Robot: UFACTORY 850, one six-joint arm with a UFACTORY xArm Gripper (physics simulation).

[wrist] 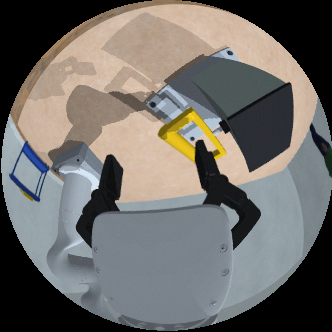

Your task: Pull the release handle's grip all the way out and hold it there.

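Note:
The yellow release handle (181, 142) is a rectangular loop with a thick round grip bar. It stands in front of a dark housing (240, 92) on a grey metal base plate (229, 53), right of the middle of the wrist view. A small black knob (225, 126) shows between the handle and the housing. My gripper (154, 154) is open and empty, its two black fingers wide apart. The right fingertip overlaps the near end of the yellow handle in the view; whether they touch cannot be told. The grip bar lies ahead of and to the right of the gap between the fingers.
The wooden table top (145, 175) carries the housing and the arm's grey base (86, 156) at the left. A blue frame (36, 156) stands beyond the table's left edge. Something dark blue and green (322, 150) shows at the far right. Shadows fall across the table at the upper left.

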